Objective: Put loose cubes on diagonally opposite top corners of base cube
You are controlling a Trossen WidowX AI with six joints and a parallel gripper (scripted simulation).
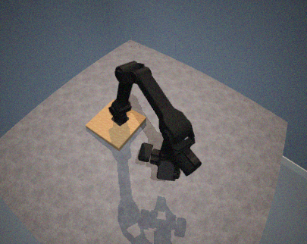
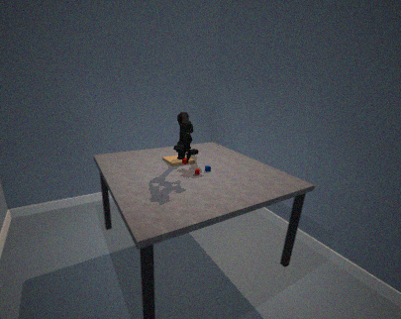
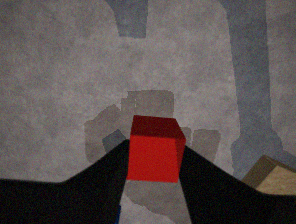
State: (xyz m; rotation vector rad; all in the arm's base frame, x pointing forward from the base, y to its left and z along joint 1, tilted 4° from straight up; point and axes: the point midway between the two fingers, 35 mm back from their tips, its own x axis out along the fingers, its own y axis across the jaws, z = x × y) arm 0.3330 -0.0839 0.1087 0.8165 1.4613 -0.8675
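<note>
The blue cube is 210 mm to the left of my gripper tip, 100 mm below it and 50 mm behind it. Also, from my gripper tip: red cube right at my gripper tip.
</note>
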